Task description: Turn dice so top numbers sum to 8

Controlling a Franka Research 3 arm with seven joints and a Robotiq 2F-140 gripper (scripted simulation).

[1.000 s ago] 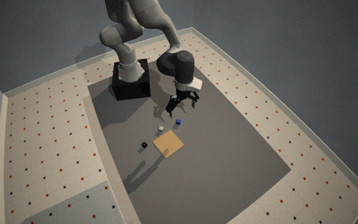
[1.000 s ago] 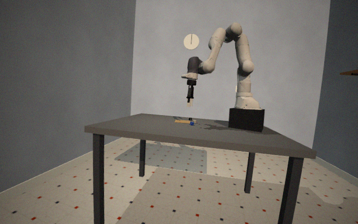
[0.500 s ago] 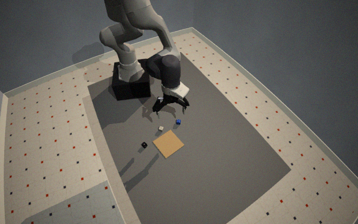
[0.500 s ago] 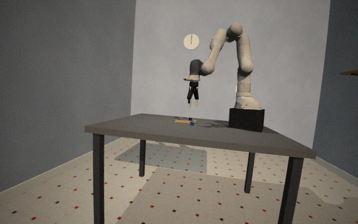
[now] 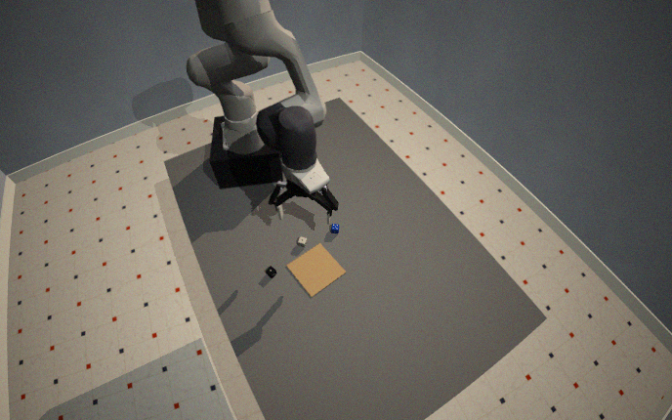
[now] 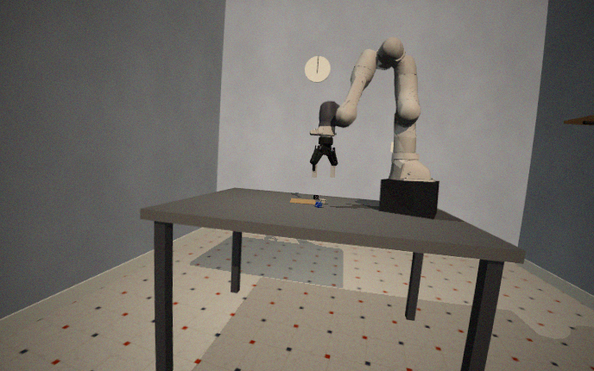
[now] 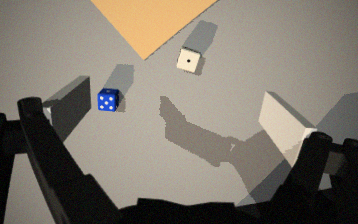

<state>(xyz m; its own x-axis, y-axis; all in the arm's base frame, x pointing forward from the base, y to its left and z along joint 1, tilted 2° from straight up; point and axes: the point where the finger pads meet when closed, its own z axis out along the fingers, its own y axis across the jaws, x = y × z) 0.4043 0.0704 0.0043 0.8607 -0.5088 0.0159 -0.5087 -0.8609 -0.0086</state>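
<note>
My hand is 14 cm above the white die and 2 cm to the left of it. From my hand the other things lie so: blue die (14 cm below, 11 cm to the left, 1 cm behind); then black die (15 cm to the right, 14 cm below, 6 cm ahead); then tan mat (15 cm below, 11 cm ahead, 1 cm to the right).
</note>
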